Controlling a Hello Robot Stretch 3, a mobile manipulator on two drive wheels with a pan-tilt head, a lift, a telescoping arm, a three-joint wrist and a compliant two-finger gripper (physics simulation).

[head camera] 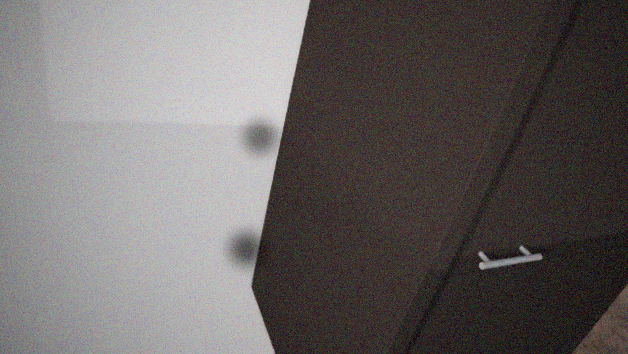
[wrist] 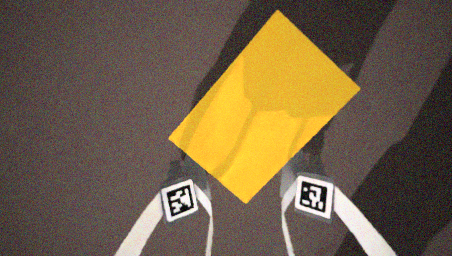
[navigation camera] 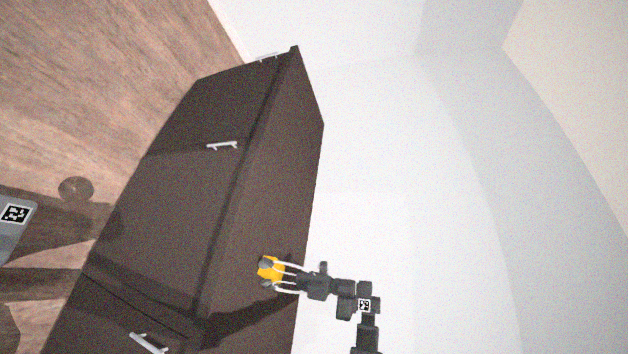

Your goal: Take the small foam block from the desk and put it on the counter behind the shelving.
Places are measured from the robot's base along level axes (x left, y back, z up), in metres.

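Where they show: gripper, between the fingertips: [wrist: 243,160] [navigation camera: 259,271].
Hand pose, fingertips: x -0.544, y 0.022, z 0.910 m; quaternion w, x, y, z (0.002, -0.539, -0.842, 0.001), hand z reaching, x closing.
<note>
Things, the pixels of their top centre, and the offset from my fingertips. "spot": a spot on its surface instead. Level surfaces: height alone.
- small yellow foam block, centre of its top: [wrist: 260,114] [navigation camera: 278,271] dy -0.008, dx -0.042, dz +0.044 m
- counter, height of its surface: dz +0.000 m
- silver handle, a spot on its surface: [head camera: 510,261] spot: dy -0.391, dx +0.154, dz -0.160 m
- Wooden floor, height of its surface: dz -0.910 m
The small yellow foam block [navigation camera: 274,271] [wrist: 270,105] is between the fingertips of my gripper [navigation camera: 267,273] [wrist: 243,160]. The gripper is shut on it, and the block sits turned at an angle to the fingers. Block and gripper are over the dark brown top of the counter [head camera: 380,150] [navigation camera: 280,175] [wrist: 100,100], near its wall side in the navigation view. Shadows of the gripper and arm fall on the top; the exact gap under the block is hard to tell. The desk and the shelving cannot be made out.
A pale wall [head camera: 150,200] [navigation camera: 380,150] runs along the counter's back edge. The cabinet front has bar handles, one of them a silver handle [head camera: 510,261] [navigation camera: 221,145]. Wooden floor [navigation camera: 100,90] lies before it. A grey marked part of my base [navigation camera: 10,232] shows at the left.
</note>
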